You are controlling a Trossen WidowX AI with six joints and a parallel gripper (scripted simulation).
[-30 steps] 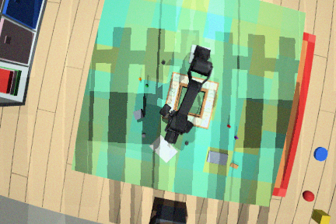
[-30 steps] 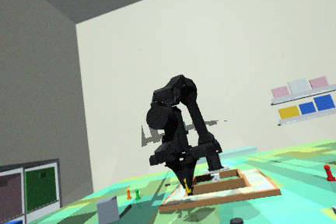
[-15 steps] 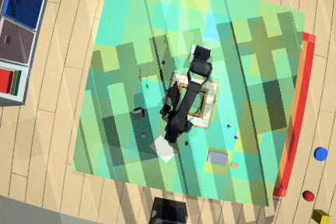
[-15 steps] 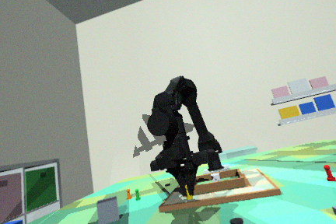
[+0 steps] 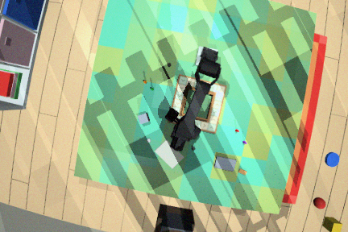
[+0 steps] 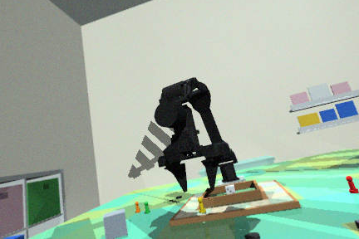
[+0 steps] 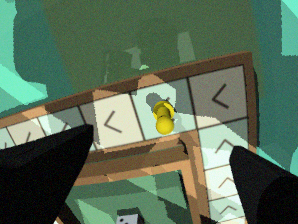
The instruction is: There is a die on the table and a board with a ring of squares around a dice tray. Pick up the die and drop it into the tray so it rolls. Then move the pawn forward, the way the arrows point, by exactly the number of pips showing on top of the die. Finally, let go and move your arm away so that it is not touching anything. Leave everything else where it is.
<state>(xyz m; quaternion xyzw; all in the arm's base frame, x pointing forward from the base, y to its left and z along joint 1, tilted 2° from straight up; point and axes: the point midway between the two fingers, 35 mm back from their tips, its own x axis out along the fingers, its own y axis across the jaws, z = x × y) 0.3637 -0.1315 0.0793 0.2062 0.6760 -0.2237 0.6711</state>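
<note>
Now: the yellow pawn 3 cm below my gripper tip. The rest, counted from my gripper tip: die (11 cm behind, 9 cm to the left, 4 cm below); then wooden-rimmed tray (10 cm behind, 9 cm to the left, 5 cm below); then grey cube (1 cm behind, 22 cm to the right, 4 cm below).
</note>
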